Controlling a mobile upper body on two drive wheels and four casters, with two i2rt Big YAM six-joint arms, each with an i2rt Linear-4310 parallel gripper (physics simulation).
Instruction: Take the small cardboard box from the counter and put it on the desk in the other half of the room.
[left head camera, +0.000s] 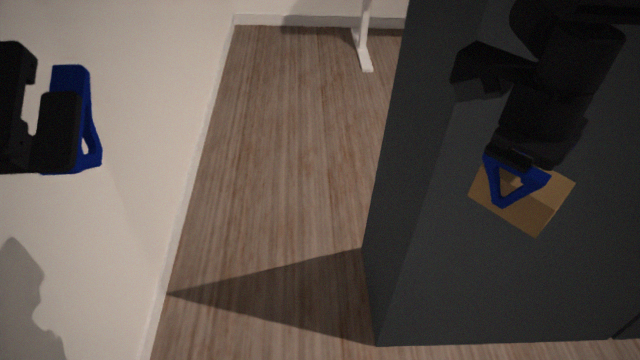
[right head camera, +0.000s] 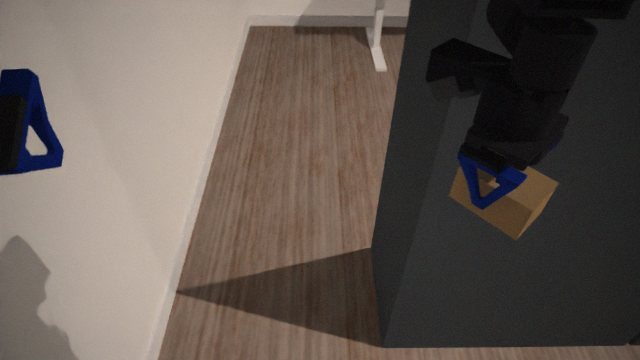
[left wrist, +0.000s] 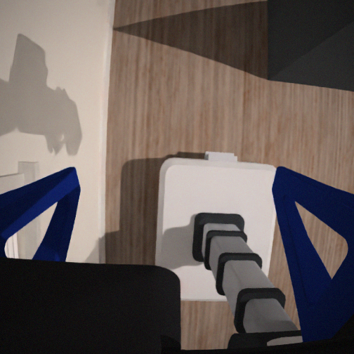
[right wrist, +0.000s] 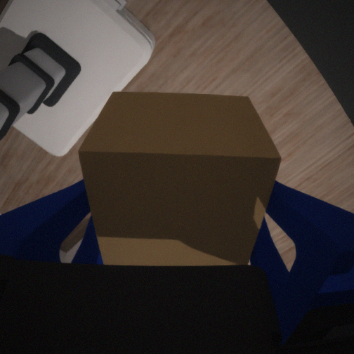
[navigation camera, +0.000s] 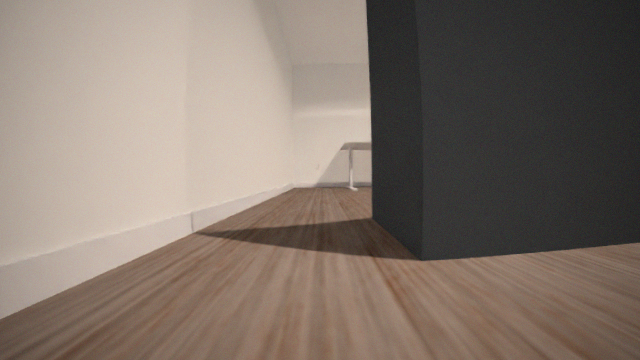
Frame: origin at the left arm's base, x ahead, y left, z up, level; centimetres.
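Seen in the pictures: left gripper, fingertip midpoint: (left head camera: 33, 160); right gripper, fingertip midpoint: (left head camera: 508, 192) (right head camera: 491, 192).
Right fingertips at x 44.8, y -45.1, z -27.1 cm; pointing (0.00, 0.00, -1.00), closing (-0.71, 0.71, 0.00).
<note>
A point is followed by its place in that frame.
The small brown cardboard box (left head camera: 535, 217) {x 39.7, y -45.8, z -25.8 cm} (right head camera: 511, 215) {x 40.0, y -45.5, z -25.7 cm} (right wrist: 180, 200) is between the fingers of my right gripper (left head camera: 519, 192) {x 44.8, y -45.1, z -27.1 cm} (right head camera: 496, 192) {x 44.8, y -45.1, z -27.1 cm} (right wrist: 176, 177), which is shut on it and holds it in the air, tilted in the head views. My left gripper (left wrist: 175, 177) is open and empty; one blue finger of it shows at the left edge of both head views. A desk (navigation camera: 357, 146) {x 306.3, y -77.1, z -71.5 cm} with a white leg (left head camera: 365, 47) (right head camera: 378, 47) stands at the far end, partly hidden by the dark block. The counter does not show.
A tall dark grey block (left head camera: 475, 300) {x 75.9, y -76.3, z -108.1 cm} (right head camera: 450, 300) {x 75.8, y -65.8, z -106.6 cm} (left wrist: 312, 45) (right wrist: 327, 35) (navigation camera: 525, 125) {x 76.0, y -79.6, z -104.5 cm} stands at the right, behind the box in the head views. A pale wall (left head camera: 130, 90) {x 125.5, y 34.9, z -65.1 cm} (right head camera: 130, 90) {x 120.7, y 34.8, z -61.4 cm} (navigation camera: 110, 125) {x 70.7, y 34.0, z -103.0 cm} runs along the left. A wooden-floored passage lies between them. My white base (left wrist: 185, 190) (right wrist: 100, 50) is below.
</note>
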